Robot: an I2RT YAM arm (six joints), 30 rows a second.
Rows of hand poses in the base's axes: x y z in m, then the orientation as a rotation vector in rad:
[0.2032, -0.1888, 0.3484, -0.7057, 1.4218, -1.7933]
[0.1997, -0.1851, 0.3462, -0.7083, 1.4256, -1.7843]
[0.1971, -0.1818, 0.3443, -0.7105, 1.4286, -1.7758]
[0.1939, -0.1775, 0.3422, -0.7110, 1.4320, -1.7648]
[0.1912, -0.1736, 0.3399, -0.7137, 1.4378, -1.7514]
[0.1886, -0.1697, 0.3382, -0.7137, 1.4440, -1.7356]
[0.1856, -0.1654, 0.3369, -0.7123, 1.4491, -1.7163]
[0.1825, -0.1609, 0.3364, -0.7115, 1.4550, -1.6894]
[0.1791, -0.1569, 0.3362, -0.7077, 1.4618, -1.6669]
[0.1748, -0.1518, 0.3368, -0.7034, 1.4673, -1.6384]
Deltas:
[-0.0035, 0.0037, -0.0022, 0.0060, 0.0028, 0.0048]
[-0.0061, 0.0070, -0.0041, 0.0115, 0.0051, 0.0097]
[-0.0093, 0.0113, -0.0062, 0.0192, 0.0061, 0.0155]
[-0.0120, 0.0152, -0.0085, 0.0286, 0.0098, 0.0222]
[-0.0146, 0.0191, -0.0102, 0.0405, 0.0116, 0.0296]
[-0.0176, 0.0234, -0.0115, 0.0545, 0.0117, 0.0396]
[-0.0207, 0.0279, -0.0120, 0.0732, 0.0121, 0.0543]
[-0.0241, 0.0319, -0.0122, 0.0908, 0.0114, 0.0647]
[-0.0284, 0.0370, -0.0116, 0.1117, 0.0094, 0.0796]

